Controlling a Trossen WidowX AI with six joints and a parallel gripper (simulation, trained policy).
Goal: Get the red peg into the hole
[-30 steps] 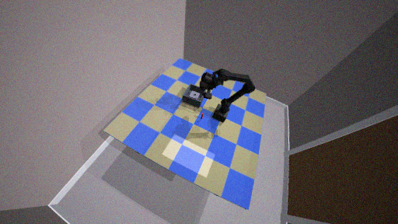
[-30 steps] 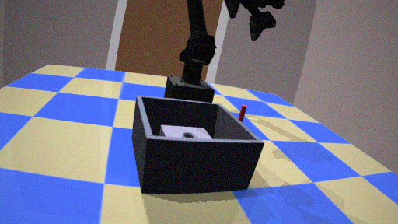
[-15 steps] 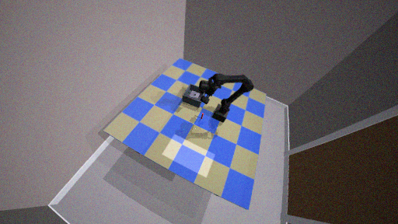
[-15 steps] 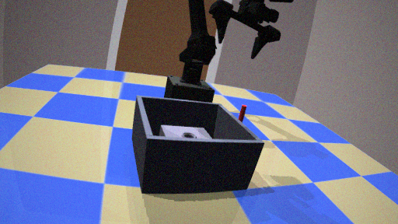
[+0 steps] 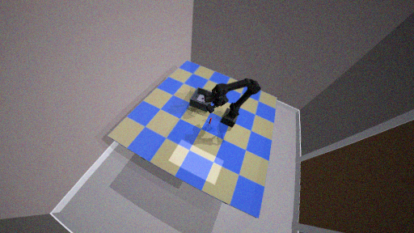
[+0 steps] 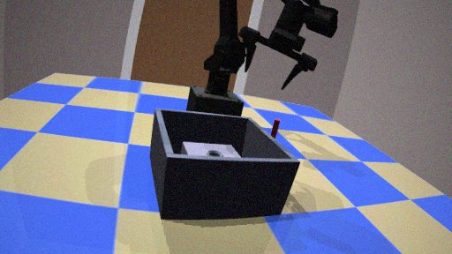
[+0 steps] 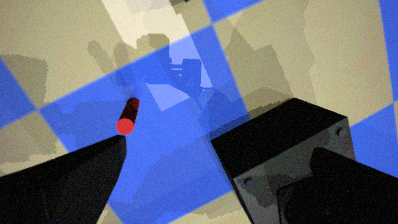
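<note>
Right now my gripper tip is 6 cm to the right of the red peg and 12 cm above it. From my gripper tip the other things lie so: grey plate 21 cm ahead, 9 cm to the right, 12 cm below; then dark box 21 cm ahead, 9 cm to the right, 14 cm below.
</note>
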